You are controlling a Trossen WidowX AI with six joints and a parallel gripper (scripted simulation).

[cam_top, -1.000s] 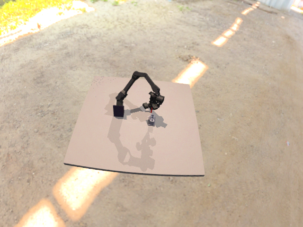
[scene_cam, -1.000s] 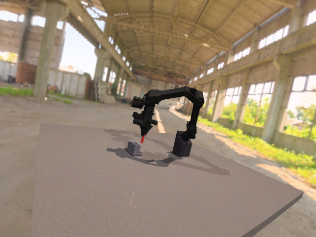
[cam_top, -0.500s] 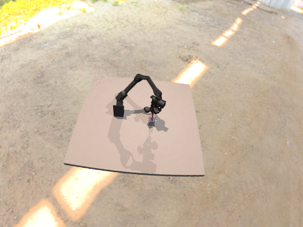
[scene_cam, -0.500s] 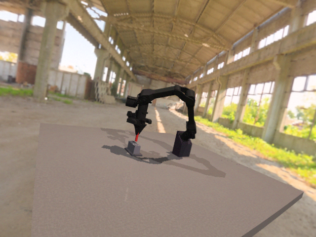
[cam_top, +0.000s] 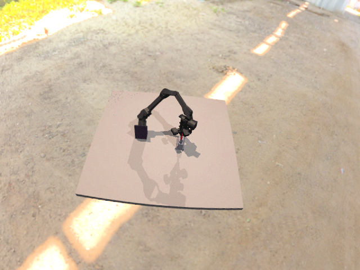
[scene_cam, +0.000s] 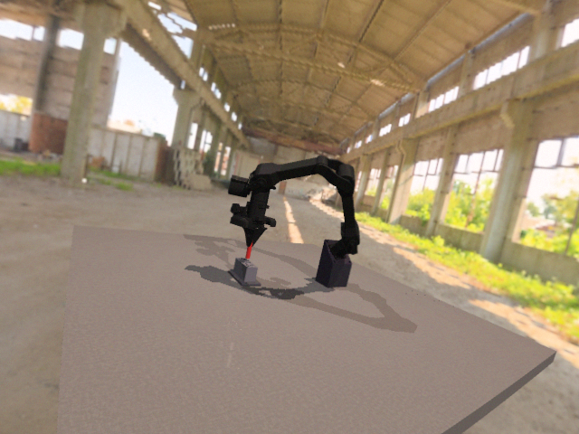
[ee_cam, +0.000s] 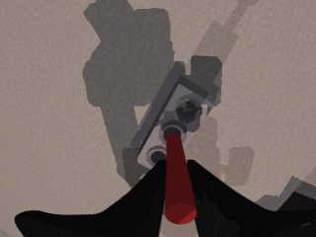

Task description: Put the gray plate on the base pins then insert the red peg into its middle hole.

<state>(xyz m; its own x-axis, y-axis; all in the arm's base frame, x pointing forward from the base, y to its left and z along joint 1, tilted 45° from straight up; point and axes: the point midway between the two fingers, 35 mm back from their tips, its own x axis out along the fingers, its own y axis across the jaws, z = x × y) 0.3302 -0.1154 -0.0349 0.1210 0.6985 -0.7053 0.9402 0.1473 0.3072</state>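
Right now the red peg is right at my gripper tip. The rest, counted from my gripper tip: gray plate 7 cm below; base 11 cm below.
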